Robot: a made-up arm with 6 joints. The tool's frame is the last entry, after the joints.
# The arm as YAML. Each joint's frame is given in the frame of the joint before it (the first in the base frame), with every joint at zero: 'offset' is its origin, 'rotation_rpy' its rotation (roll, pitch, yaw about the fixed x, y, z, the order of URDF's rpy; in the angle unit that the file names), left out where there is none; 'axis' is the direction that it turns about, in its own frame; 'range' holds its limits. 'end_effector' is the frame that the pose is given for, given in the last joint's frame.
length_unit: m
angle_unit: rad
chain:
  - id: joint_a
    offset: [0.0, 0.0, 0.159]
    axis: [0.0, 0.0, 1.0]
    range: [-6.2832, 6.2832]
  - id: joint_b
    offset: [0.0, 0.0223, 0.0]
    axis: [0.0, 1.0, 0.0]
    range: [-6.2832, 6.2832]
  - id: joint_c
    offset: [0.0, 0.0, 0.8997]
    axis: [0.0, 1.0, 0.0]
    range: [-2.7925, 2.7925]
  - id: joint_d
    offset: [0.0, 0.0, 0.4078]
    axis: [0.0, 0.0, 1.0]
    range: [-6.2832, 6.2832]
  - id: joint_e
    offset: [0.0, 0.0, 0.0]
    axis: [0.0, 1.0, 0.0]
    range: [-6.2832, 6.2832]
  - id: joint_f
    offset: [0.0, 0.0, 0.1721]
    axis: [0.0, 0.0, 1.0]
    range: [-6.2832, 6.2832]
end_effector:
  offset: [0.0, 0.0, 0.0]
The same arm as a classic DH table. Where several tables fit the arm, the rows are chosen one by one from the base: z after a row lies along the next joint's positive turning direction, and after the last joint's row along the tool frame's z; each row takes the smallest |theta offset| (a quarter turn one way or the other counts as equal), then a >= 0, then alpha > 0; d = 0 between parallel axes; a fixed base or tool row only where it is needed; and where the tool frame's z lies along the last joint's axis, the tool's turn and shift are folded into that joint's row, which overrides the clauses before.
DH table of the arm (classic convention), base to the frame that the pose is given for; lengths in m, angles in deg. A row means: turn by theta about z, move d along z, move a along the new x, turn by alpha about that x. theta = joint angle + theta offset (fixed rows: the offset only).
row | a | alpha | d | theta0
joint_a | 0 | -90 | 0.159 | 0
joint_b | 0.8997 | 0 | 0 | -90
joint_c | 0 | 90 | 0.0223 | 90
joint_d | 0 | -90 | 0.4078 | 0
joint_e | 0 | 90 | 0 | 0
joint_f | 0 | 0 | 0.1721 | 0
Joint limits (deg, base to tool): -360..360 -360..360 -160..160 -360..360 -360..360 -360..360

